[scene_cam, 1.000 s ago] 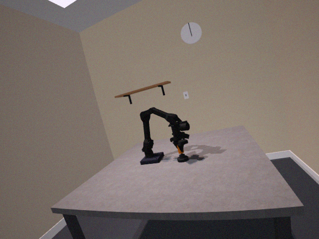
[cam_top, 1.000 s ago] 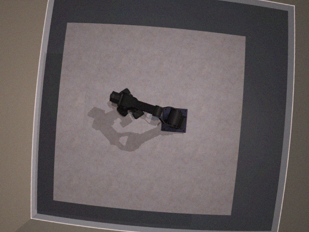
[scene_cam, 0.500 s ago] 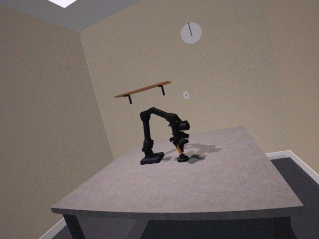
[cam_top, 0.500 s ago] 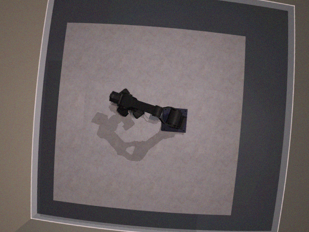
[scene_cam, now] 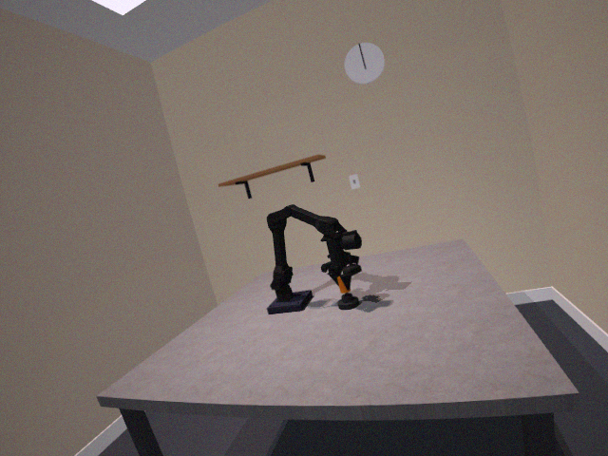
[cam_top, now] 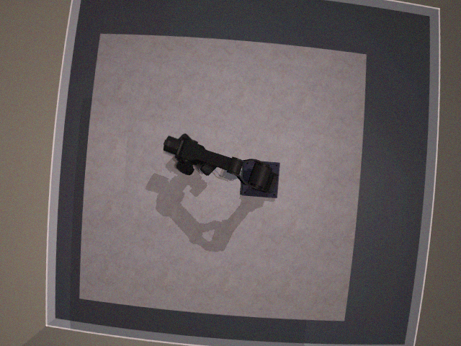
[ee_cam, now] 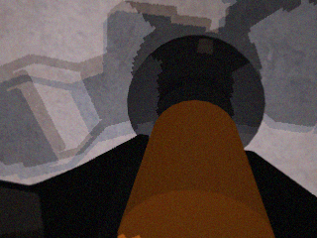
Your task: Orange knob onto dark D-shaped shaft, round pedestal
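The orange knob lies 20 mm above my gripper tip. From my gripper tip the other things lie so: round dark pedestal: 40 mm below.
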